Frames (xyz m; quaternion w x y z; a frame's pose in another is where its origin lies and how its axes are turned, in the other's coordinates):
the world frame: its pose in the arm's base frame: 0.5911 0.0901 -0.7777 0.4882 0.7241 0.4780 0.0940
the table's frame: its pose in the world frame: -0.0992 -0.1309 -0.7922 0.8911 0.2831 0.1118 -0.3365
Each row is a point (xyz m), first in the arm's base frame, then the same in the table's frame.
Working: the arm's base frame: its pose in the table's frame: -0.6573 -0.0690 -0.1576 0.2082 -0.6121 -0.7508 0.1349

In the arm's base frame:
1: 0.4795 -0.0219 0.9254
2: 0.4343 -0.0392 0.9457
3: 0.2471 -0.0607 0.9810
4: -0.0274 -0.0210 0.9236
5: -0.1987 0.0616 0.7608
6: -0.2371 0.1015 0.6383
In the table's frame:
1: -1.1970 0.4425 -0.8883
2: -1.2142 0.3958 -0.9048
3: -1.2189 0.2104 -0.9536
4: -1.1122 -0.0518 -0.9619
5: -0.9351 -0.2097 -0.8822
6: -0.8358 -0.2450 -0.7987

